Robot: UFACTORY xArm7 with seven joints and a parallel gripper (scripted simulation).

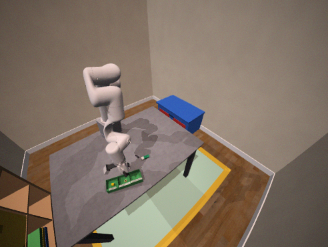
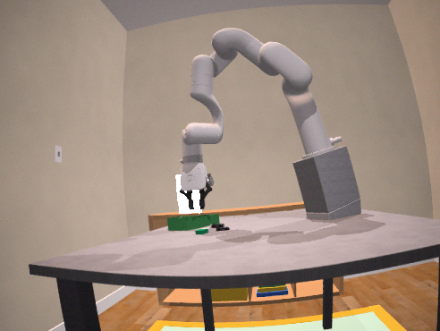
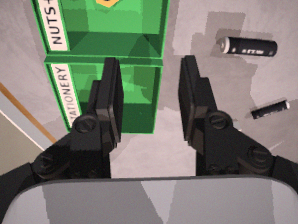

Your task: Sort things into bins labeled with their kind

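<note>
The eraser-like block is 90 mm behind my hand, 170 mm to the left of it and 80 mm below it. From my hand the other things lie so: yellow nut: 30 mm ahead, 30 mm to the right, 80 mm below; then black cylinder: 90 mm behind, 30 mm to the left, 80 mm below; then green three-compartment bin: 30 mm ahead, 40 mm to the right, 70 mm below.
</note>
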